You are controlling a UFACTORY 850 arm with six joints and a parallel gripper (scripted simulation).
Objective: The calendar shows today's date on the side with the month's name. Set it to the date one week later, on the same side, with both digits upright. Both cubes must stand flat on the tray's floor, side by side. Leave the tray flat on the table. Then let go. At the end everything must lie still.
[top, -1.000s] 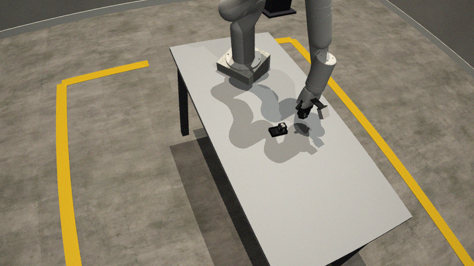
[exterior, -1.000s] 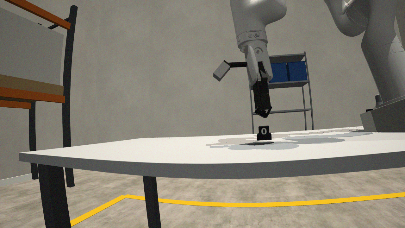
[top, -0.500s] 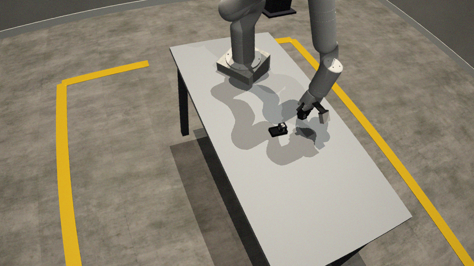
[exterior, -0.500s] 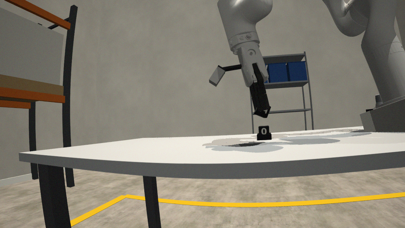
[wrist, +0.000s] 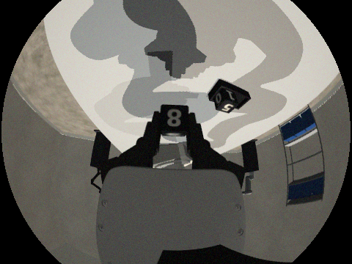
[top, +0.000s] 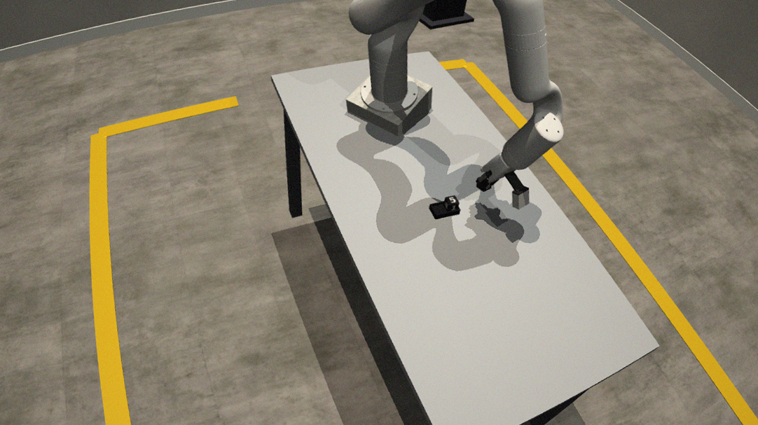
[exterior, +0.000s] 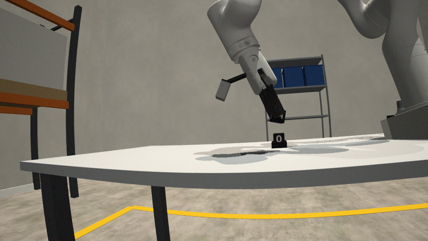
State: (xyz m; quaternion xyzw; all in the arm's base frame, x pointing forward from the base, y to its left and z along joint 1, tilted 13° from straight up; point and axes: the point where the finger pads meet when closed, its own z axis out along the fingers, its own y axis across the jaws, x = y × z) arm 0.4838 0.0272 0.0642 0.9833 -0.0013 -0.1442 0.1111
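My gripper is now 2 cm above the black cube and 1 cm past it. Also, from my hand: black tray: 11 cm to the right, 9 cm below, 3 cm behind.
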